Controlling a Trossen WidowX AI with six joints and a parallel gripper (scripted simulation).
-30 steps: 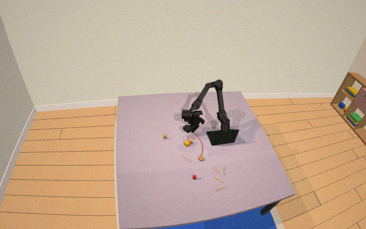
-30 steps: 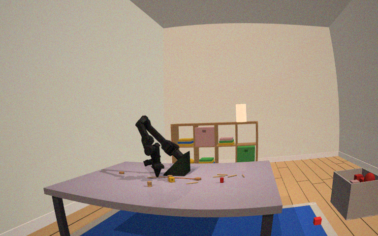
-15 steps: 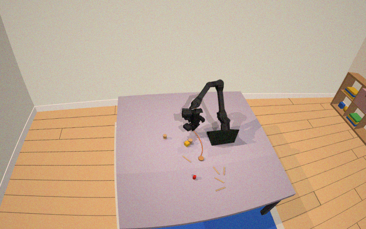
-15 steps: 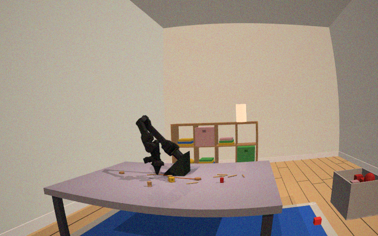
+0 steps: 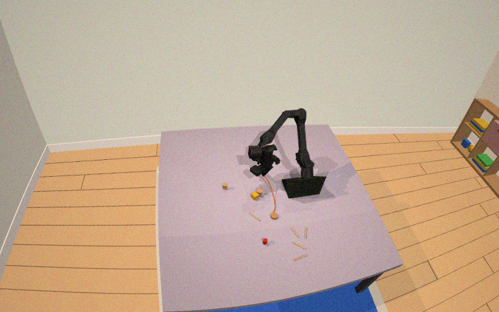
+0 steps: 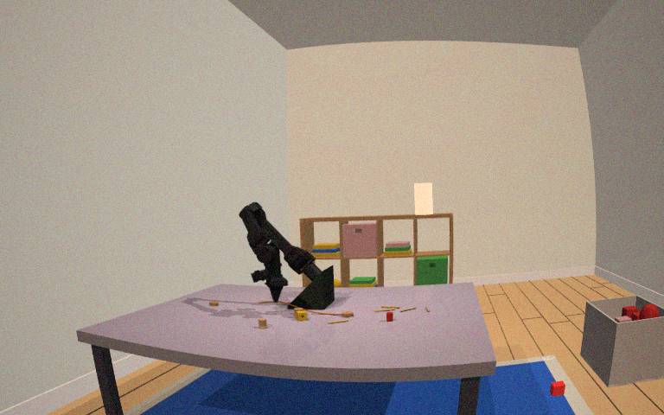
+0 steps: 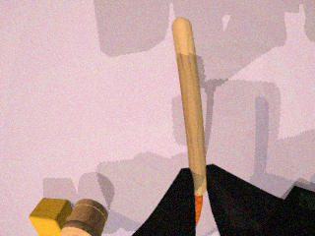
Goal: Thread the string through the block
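Now: the wooden cylinder 100 mm to the left of my gripper tip, 50 mm ahead of it and 30 mm below it. The rest, counted from my gripper tip: yellow block (110 mm to the left, 80 mm ahead, 30 mm below); red piece (420 mm to the left, 110 mm ahead, 30 mm below).
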